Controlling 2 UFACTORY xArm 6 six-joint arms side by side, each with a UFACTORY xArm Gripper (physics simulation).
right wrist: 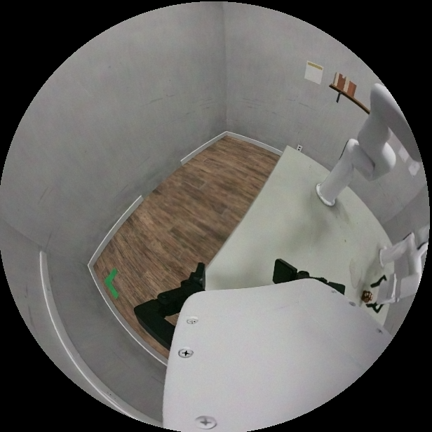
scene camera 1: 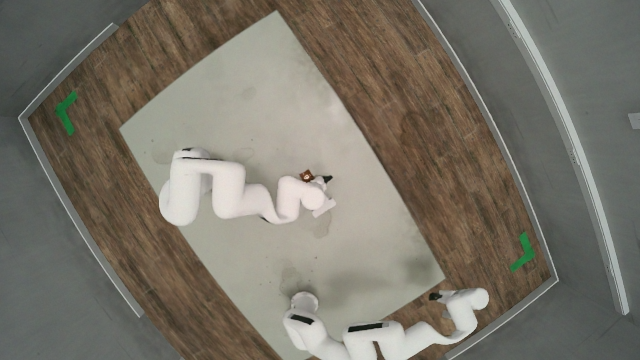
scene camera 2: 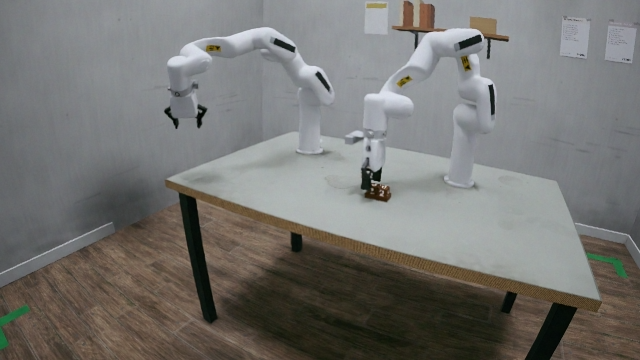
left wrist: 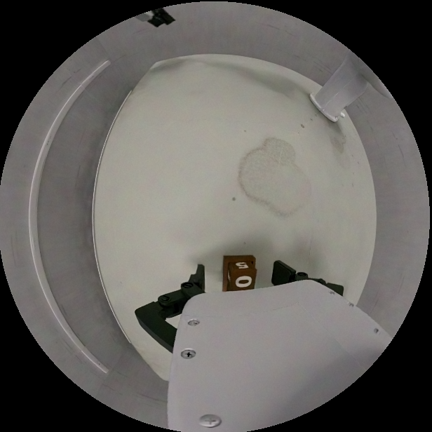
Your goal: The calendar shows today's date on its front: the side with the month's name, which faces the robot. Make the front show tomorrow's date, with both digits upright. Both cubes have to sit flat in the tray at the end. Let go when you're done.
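Pixels of known places: left gripper, fingertip midpoint: (scene camera 2: 371,185); right gripper, fingertip midpoint: (scene camera 1: 439,299) (scene camera 2: 188,126); left arm's base, link origin: (scene camera 2: 458,182); right arm's base, link origin: (scene camera 1: 304,303) (scene camera 2: 309,150).
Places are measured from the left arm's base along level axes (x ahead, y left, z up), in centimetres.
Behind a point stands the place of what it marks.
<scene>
The brown calendar tray (scene camera 2: 377,198) @(x 35.6, y -19.6, z 0.7 cm) (left wrist: 226,275) stands on the table with two cubes in it. In scene camera 2 one cube (scene camera 2: 383,191) @(x 34.8, y -18.0, z 3.3 cm) shows a 2; the other, at its left, is partly behind a finger. In the left wrist view a cube (left wrist: 243,281) has a 0 on top and a white digit on its end face; the other is hidden by the gripper body. The month-name side does not show. My left gripper (scene camera 2: 372,182) @(x 34.1, y -23.0, z 4.0 cm) (left wrist: 240,274) is open, low over the tray, a finger on each side, with gaps. My right gripper (scene camera 1: 435,296) @(x 58.7, y -87.7, z 19.6 cm) (scene camera 2: 187,125) @(x 58.7, y -87.7, z 19.6 cm) (right wrist: 240,272) is open and empty, high up.
The grey-green table (scene camera 1: 240,100) @(x 23.5, y 22.5, z 0.0 cm) (scene camera 2: 475,225) @(x 34.2, y 13.9, z 0.0 cm) carries both arm bases. The right arm's base (scene camera 2: 310,122) @(x 8.2, y -67.0, z 14.6 cm) (left wrist: 335,95) stands away from the calendar. The right gripper hangs beyond the table's edge. A wall shelf (scene camera 2: 450,33) with books is behind the arms.
</scene>
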